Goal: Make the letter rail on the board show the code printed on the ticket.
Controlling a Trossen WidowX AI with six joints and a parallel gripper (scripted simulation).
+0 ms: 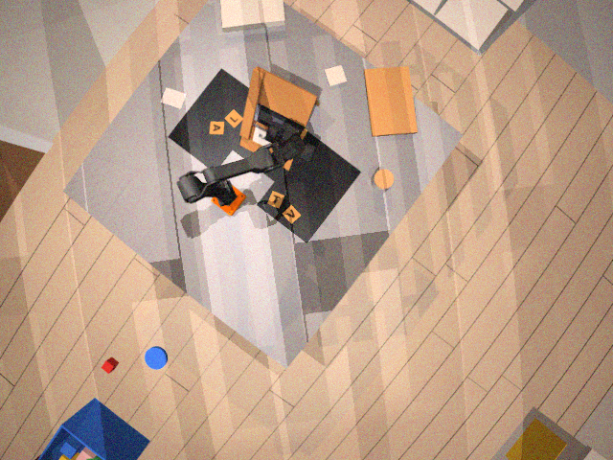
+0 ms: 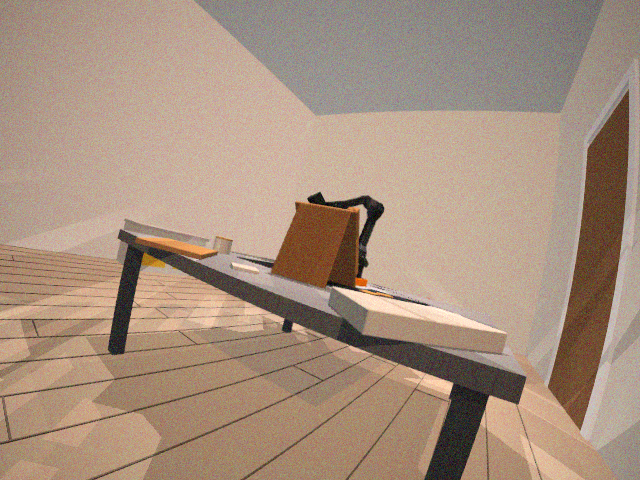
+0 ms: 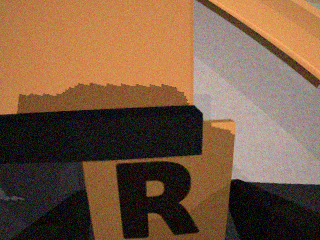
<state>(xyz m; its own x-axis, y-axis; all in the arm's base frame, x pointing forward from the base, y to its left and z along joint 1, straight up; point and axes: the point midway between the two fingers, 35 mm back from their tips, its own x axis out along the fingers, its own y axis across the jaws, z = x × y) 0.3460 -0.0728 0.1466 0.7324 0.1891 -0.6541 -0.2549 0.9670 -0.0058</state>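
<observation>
My gripper tip is now 90 mm past the white ticket, 110 mm to the right of it and 80 mm above it. Also, from my gripper tip: orange tile (right at my gripper tip); then black mat (170 mm behind, 90 mm to the left, 150 mm below); then small white block (330 mm ahead, 90 mm to the left, 150 mm below).
</observation>
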